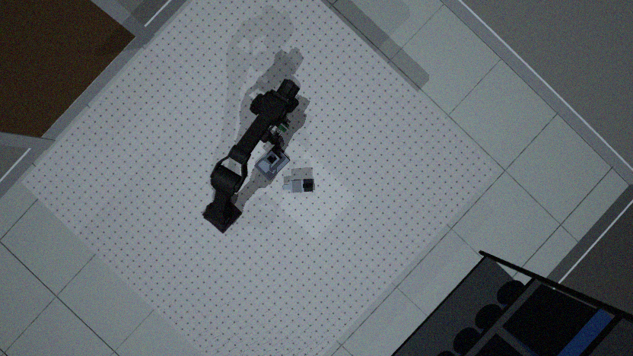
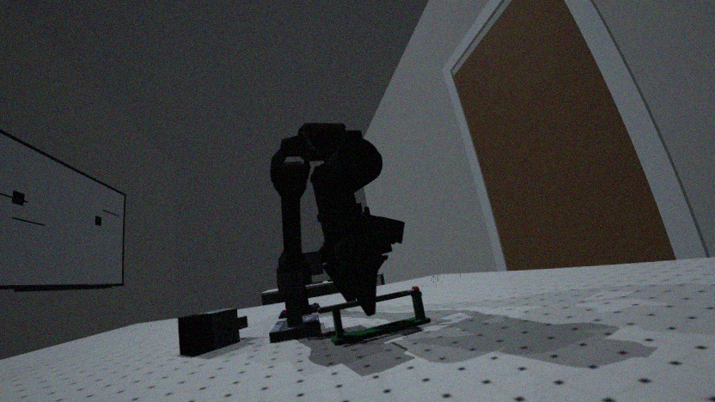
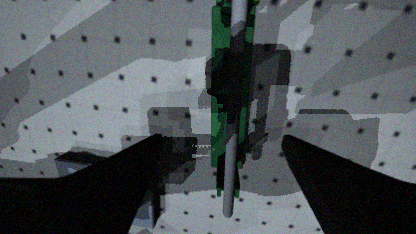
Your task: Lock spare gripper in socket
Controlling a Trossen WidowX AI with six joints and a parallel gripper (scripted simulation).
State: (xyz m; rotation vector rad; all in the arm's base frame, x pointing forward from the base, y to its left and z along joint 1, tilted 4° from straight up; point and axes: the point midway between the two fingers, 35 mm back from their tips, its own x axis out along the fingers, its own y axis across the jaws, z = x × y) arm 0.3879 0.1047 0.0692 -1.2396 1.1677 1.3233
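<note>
Right now the green rack is 20 mm to the left of my gripper tip and 10 mm below it. Also, from my gripper tip: spare gripper (230 mm to the right, 110 mm behind, 10 mm below); then grey mount (110 mm behind, 100 mm to the right, 20 mm above).
</note>
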